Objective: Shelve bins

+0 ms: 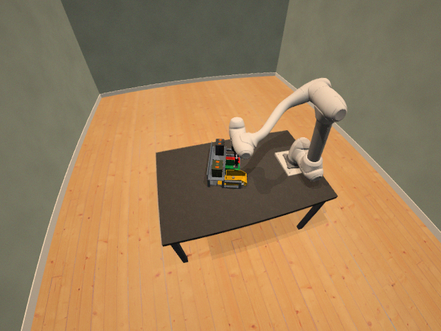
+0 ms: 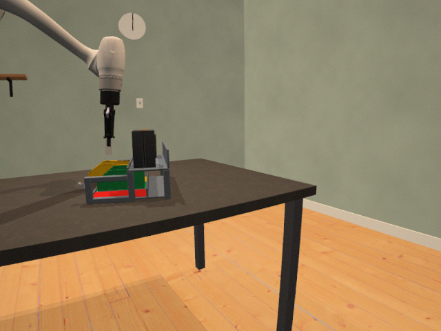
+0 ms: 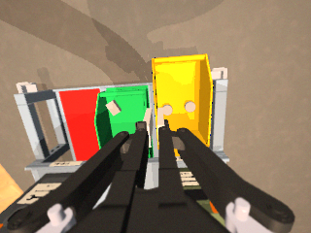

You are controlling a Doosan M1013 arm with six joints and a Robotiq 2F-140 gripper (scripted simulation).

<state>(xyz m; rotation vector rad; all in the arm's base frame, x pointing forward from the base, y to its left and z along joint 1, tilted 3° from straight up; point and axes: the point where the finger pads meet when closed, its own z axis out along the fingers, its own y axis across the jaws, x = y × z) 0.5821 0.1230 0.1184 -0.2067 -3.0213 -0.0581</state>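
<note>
My hand is 5 cm to the right of the yellow bin and 11 cm above it. The rest, counted from my hand: green bin 4 cm ahead, 8 cm to the right, 11 cm below.
</note>
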